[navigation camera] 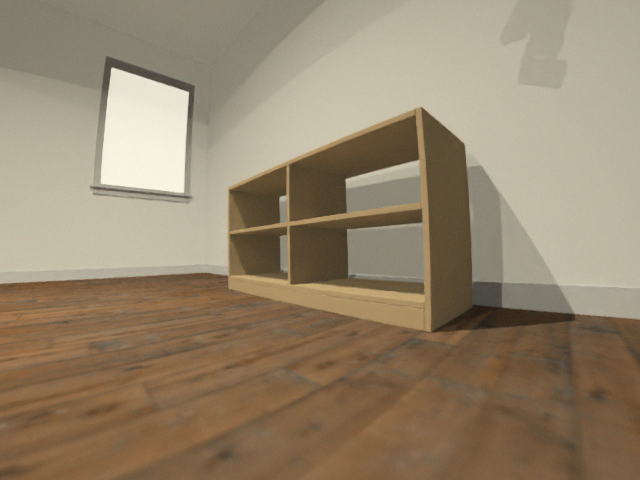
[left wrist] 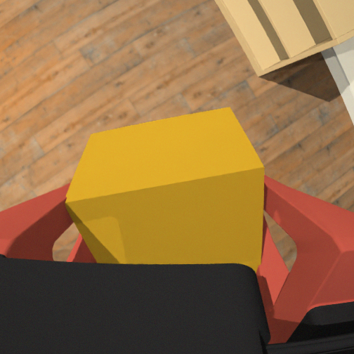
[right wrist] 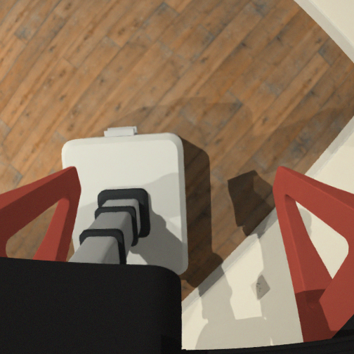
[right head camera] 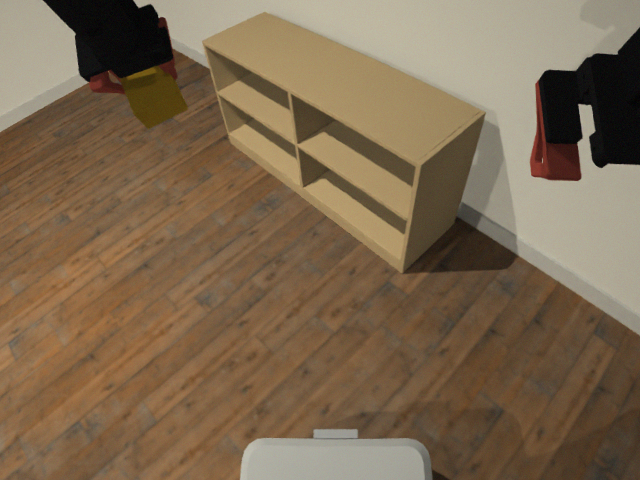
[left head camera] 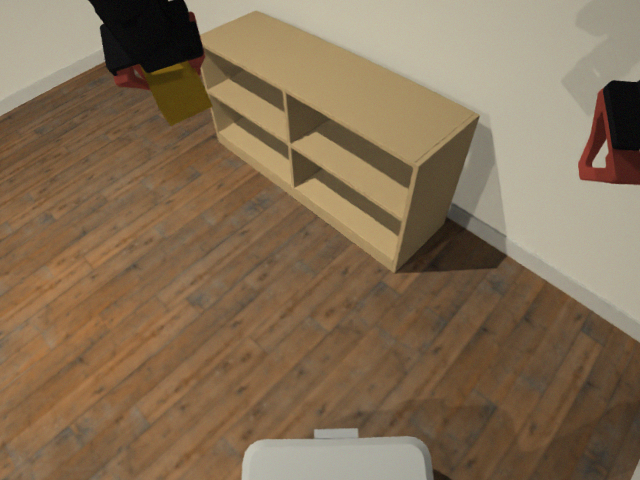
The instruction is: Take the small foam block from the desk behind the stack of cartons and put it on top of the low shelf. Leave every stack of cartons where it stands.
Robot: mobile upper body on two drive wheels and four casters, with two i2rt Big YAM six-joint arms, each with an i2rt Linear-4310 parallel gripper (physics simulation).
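Frame: origin at the left arm's base, x ahead, y left, z up, level; centimetres.
Where they show: left gripper, fingertip midpoint: [right head camera: 153, 83] [left head camera: 175, 78]; right gripper, fingertip midpoint: [right head camera: 592, 169] [left head camera: 633, 173].
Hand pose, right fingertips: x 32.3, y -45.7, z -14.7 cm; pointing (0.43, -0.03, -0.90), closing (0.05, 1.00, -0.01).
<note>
After its pixels a point has its place.
The yellow foam block [left head camera: 178, 95] @(x 52.5, y -2.9, z -20.5 cm) [right head camera: 154, 99] @(x 52.5, y -3.2, z -20.5 cm) [left wrist: 167, 185] is held in my left gripper [left head camera: 168, 74] @(x 58.8, y -0.6, z -22.0 cm) [right head camera: 139, 80] @(x 58.8, y -0.6, z -22.0 cm) [left wrist: 174, 177], which is shut on it, high above the floor. In both head cameras the block shows at the left end of the low shelf. The low shelf [left head camera: 336, 72] @(x 154.6, y -26.4, z -80.0 cm) [right head camera: 341, 72] @(x 154.3, y -26.3, z -80.0 cm) [left wrist: 260, 37] [navigation camera: 448, 222] @(x 111.4, y -59.4, z -111.3 cm) is light wood with a flat top and several open compartments, standing along the wall. My right gripper [right wrist: 176, 177] is open and empty; part of it shows at the right of both head cameras. The desk and the cartons do not show.
My white base [left head camera: 336, 457] @(x 26.8, y -22.3, z -115.0 cm) [right head camera: 336, 457] @(x 26.9, y -22.9, z -115.0 cm) [right wrist: 122, 160] stands on the wood floor in front of the shelf. A pale wall [left head camera: 542, 232] @(x 105.2, y -107.0, z -119.4 cm) [navigation camera: 336, 103] @(x 179.4, y -30.2, z -33.7 cm) runs behind the shelf and on to the right. A window [navigation camera: 147, 129] @(x 269.9, y 154.6, z 5.3 cm) is in the wall at the left of the navigation view.
</note>
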